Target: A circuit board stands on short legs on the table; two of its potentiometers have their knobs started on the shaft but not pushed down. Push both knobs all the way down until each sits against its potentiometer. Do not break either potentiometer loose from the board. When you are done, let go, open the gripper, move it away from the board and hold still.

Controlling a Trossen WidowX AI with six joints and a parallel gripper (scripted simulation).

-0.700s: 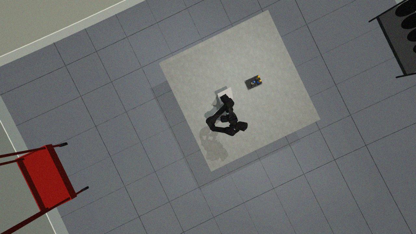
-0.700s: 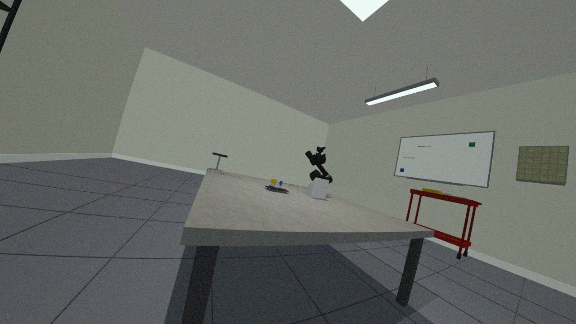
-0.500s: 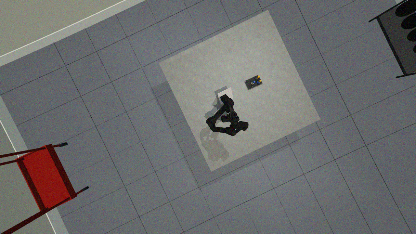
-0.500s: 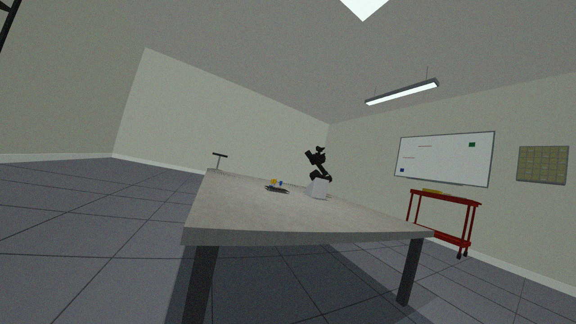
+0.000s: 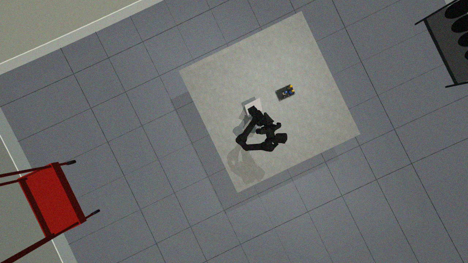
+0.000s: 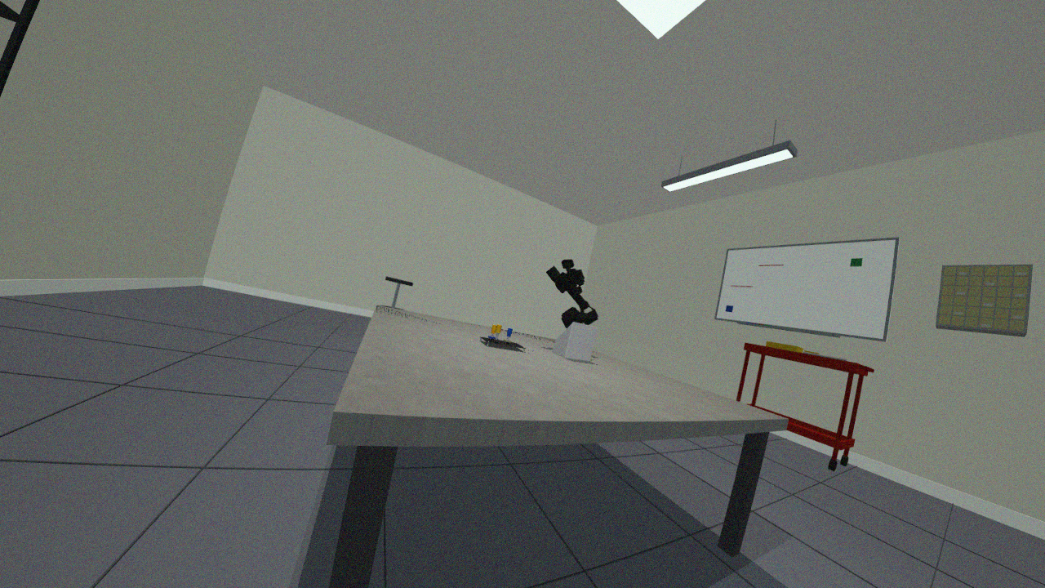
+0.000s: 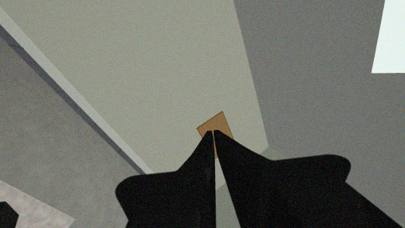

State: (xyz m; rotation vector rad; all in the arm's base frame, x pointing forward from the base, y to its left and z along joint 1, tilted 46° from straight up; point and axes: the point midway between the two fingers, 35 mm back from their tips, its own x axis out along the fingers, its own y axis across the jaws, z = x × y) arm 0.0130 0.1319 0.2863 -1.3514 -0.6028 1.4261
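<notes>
Right now my gripper tip is 350 mm short of the blue knob, 350 mm above it and 80 mm to the right of it.
</notes>
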